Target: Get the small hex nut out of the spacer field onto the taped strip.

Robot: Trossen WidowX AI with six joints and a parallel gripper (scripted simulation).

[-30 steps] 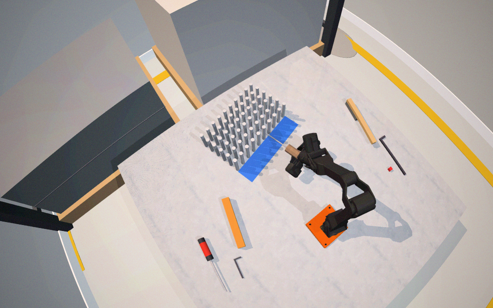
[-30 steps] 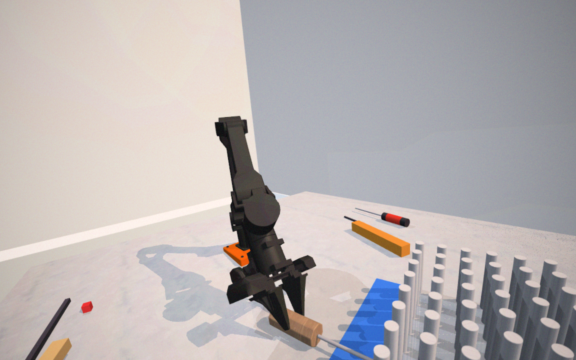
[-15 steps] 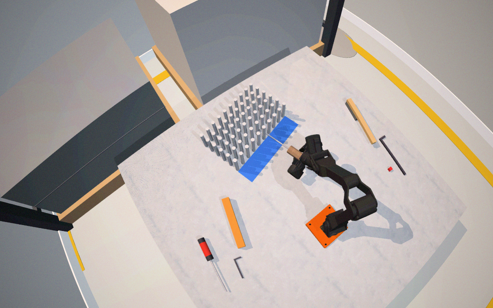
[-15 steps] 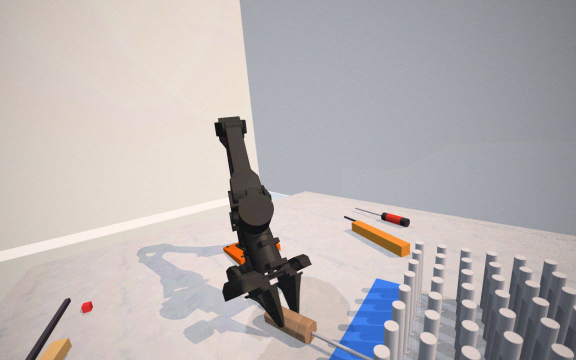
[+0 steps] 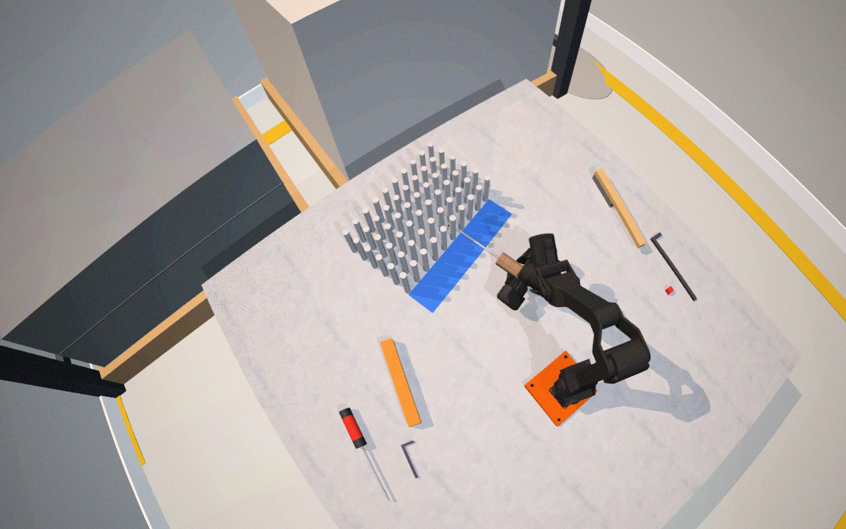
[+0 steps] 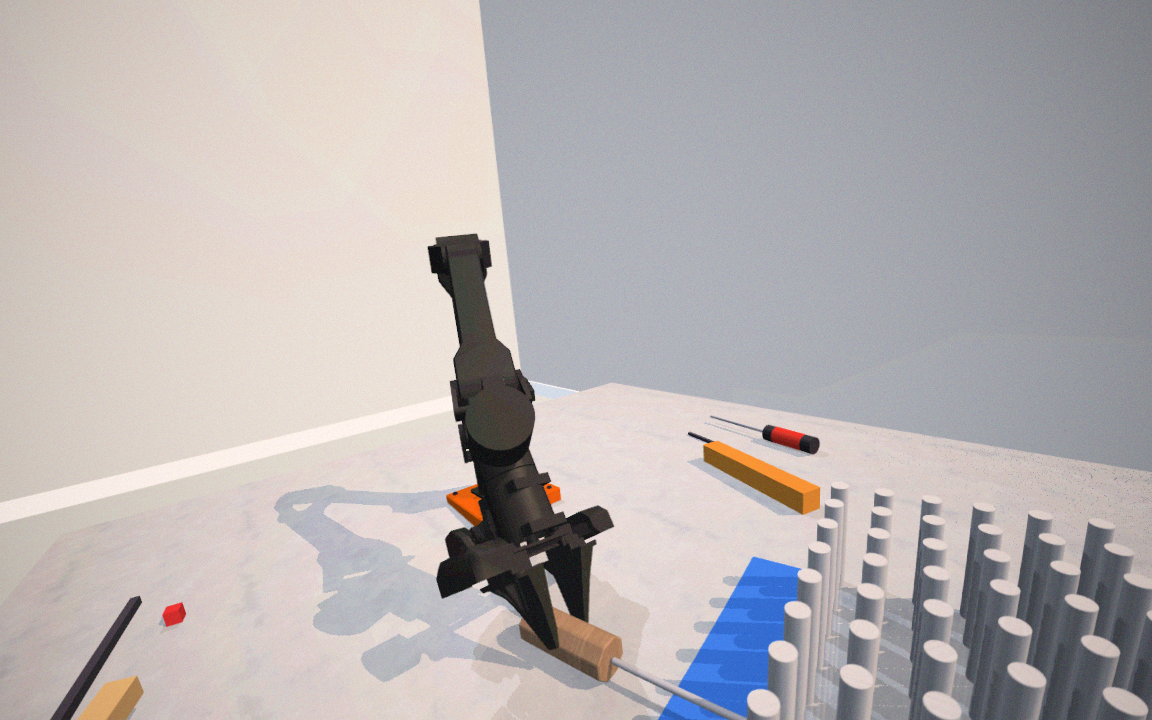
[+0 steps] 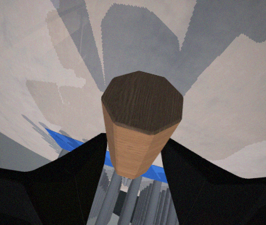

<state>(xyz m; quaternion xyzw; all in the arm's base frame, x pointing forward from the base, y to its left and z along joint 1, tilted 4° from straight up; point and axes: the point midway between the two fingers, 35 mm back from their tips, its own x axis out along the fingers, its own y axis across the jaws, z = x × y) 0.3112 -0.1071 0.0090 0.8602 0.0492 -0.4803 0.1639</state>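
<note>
My gripper tip is now 100 mm short of the wood-handled hook tool, 20 mm to the right of it and 10 mm above it. From my gripper tip the other things lie so: blue taped strip 120 mm ahead, 70 mm to the left, 20 mm below; orange bar 410 mm to the left, 60 mm behind; red cube 340 mm behind, 310 mm to the right, 10 mm below.
</note>
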